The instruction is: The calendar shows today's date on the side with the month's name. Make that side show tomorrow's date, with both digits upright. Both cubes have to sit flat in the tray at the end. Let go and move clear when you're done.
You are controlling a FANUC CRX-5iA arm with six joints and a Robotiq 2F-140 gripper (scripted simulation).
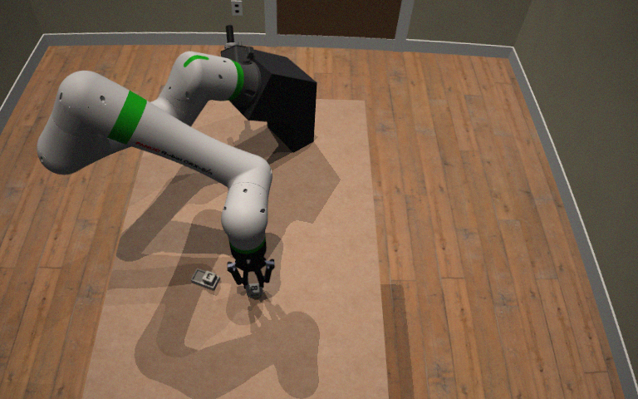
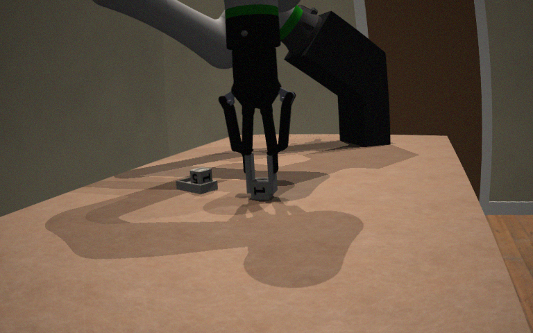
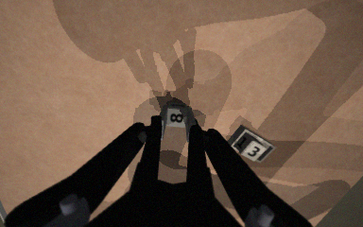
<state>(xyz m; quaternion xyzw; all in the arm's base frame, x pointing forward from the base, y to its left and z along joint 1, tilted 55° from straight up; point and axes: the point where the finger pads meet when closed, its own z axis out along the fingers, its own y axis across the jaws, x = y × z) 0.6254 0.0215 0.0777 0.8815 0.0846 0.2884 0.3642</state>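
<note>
My hand is 30 mm above the grey number cube. Also, from my hand: grey calendar tray: 60 mm behind, 150 mm to the right, 30 mm below.
</note>
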